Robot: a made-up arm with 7 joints.
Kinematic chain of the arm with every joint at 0, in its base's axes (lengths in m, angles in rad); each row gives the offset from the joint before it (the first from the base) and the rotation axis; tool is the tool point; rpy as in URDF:
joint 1: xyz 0 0 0 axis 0.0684 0.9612 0.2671
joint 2: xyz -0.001 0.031 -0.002 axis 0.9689 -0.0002 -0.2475
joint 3: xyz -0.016 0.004 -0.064 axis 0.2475 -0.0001 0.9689
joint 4: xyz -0.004 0 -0.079 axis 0.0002 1 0
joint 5: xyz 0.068 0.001 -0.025 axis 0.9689 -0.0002 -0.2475
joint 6: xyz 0.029 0 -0.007 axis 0.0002 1 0
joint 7: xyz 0.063 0 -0.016 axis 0.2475 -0.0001 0.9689
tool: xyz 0 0 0 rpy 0 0.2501 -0.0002
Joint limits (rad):
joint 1: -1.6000..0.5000
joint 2: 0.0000..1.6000
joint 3: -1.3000..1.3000
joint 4: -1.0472..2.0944
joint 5: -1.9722..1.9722
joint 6: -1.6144..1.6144
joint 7: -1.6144..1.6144
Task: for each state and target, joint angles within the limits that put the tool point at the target. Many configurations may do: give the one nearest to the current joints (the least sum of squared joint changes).
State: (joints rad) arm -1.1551 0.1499 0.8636 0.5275 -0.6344 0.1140 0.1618
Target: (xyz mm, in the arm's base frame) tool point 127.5 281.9 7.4
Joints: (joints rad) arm -0.9216 0.8151 1.3000 0.4672 -0.6383 -0.0173 0.1618
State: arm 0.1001 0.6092 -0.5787 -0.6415 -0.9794 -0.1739 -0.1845
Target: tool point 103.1 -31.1 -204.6
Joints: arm -0.0743 0.3320 -0.7133 0.0040 -0.9787 0.0113 -0.1845
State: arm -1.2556 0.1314 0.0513 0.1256 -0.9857 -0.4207 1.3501
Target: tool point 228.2 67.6 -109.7
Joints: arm -0.6195 0.0643 0.1804 0.2769 -1.0192 -0.4869 1.3501
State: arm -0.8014 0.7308 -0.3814 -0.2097 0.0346 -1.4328 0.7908
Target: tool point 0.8 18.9 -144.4
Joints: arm 0.0190 0.8240 -1.0277 -0.0669 0.4039 -1.5228 0.7908
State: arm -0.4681 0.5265 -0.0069 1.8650 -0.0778 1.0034 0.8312
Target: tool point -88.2 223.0 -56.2
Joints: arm -0.1713 1.1016 -0.2340 2.0944 0.0569 1.5848 0.8312
